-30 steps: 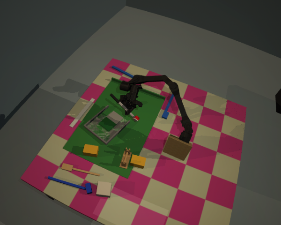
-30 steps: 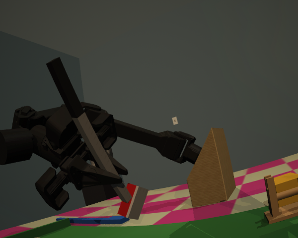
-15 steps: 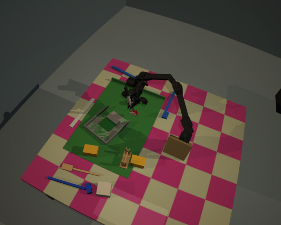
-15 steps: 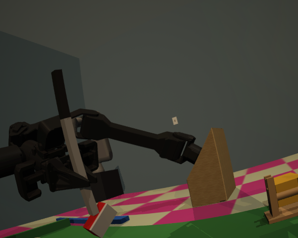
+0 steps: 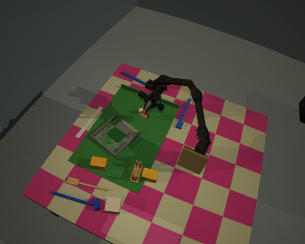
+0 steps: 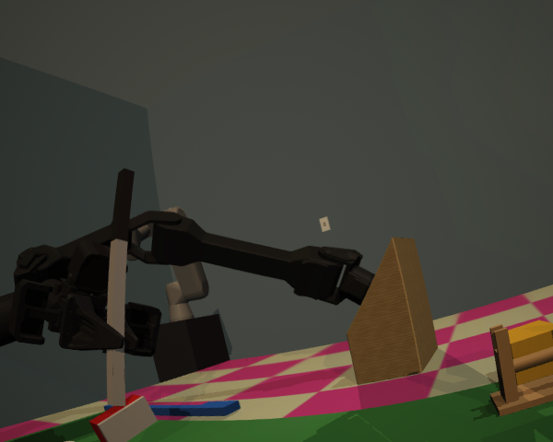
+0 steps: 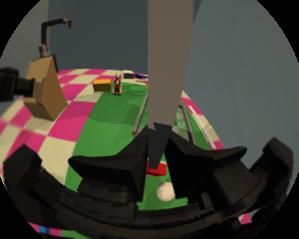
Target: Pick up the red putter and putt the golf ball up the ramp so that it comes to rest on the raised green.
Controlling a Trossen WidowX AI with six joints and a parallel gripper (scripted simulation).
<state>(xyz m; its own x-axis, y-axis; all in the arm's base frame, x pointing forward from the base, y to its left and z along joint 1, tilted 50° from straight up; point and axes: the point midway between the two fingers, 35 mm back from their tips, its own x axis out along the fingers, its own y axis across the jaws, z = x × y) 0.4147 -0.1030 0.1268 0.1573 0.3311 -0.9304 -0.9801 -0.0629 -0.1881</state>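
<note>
The red putter is 10 mm behind my gripper tip, 20 mm to the right of it and 30 mm above it. Also, from my gripper tip: white golf ball (50 mm ahead, 90 mm to the right, 110 mm below); then wooden stand (110 mm behind, 360 mm to the left, 100 mm below).
</note>
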